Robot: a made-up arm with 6 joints. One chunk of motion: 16 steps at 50 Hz.
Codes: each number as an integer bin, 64 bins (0 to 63) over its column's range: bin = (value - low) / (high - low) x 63, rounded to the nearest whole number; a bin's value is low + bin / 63 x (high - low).
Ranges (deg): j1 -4..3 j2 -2..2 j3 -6..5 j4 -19..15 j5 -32..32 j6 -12..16
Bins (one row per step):
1: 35 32 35 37 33 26
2: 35 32 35 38 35 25
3: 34 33 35 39 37 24
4: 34 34 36 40 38 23
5: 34 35 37 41 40 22
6: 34 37 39 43 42 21
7: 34 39 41 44 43 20
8: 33 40 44 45 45 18
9: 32 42 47 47 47 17
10: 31 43 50 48 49 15
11: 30 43 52 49 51 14
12: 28 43 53 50 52 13
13: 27 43 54 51 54 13
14: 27 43 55 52 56 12
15: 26 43 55 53 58 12
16: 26 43 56 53 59 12
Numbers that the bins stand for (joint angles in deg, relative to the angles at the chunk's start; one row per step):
1: -0.11 0.03 0.11 0.97 1.52 -0.44
2: -0.11 0.03 0.11 1.51 3.56 -0.89
3: -0.22 0.10 0.11 2.05 5.59 -1.33
4: -0.22 0.16 0.29 2.59 6.60 -1.78
5: -0.22 0.22 0.46 3.13 8.63 -2.22
6: -0.22 0.35 0.81 4.21 10.67 -2.67
7: -0.22 0.48 1.16 4.75 11.68 -3.11
8: -0.33 0.54 1.68 5.29 13.71 -4.00
9: -0.44 0.67 2.21 6.37 15.75 -4.44
10: -0.56 0.73 2.73 6.90 17.78 -5.33
11: -0.67 0.73 3.08 7.44 19.81 -5.78
12: -0.89 0.73 3.25 7.98 20.83 -6.22
13: -1.00 0.73 3.43 8.52 22.86 -6.22
14: -1.00 0.73 3.60 9.06 24.89 -6.67
15: -1.11 0.73 3.60 9.60 26.92 -6.67
16: -1.11 0.73 3.78 9.60 27.94 -6.67

